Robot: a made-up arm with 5 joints.
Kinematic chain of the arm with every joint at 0, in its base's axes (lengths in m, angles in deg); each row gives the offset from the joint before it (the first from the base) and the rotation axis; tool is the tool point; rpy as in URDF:
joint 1: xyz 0.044 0 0.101 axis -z
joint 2: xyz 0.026 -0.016 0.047 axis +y
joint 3: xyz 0.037 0 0.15 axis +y
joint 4: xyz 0.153 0 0.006 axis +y
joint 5: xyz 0.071 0.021 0 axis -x
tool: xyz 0 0 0 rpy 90 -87.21 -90
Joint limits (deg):
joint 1: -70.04..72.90
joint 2: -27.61..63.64
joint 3: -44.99..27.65
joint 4: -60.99..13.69
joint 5: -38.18..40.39
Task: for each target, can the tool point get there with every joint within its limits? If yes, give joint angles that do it. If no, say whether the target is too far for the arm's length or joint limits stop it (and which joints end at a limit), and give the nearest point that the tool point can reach.
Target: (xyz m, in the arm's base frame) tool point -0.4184 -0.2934 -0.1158
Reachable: no: too far | nearest point 0.0966 -0.1540 -0.0407 | short by 0.539 m
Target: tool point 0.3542 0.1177 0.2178
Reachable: yes | joints -19.92 21.28 -4.95 -0.58 -25.75
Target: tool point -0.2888 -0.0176 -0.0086
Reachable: no: joint limits stop it (at a limit: joint 1, joint 2, joint 3, joint 4) | nearest point 0.0961 -0.1524 -0.0402 | short by 0.409 m
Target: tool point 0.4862 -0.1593 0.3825
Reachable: no: too far | nearest point 0.3754 -0.1194 0.3203 | short by 0.133 m
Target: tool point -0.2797 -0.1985 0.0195
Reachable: no: joint limits stop it (at a limit: joint 1, joint 2, joint 3, joint 4) | nearest point 0.0961 -0.1524 -0.0402 | short by 0.383 m
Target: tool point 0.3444 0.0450 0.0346
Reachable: yes | joints -7.58 54.06 9.11 -31.13 31.08
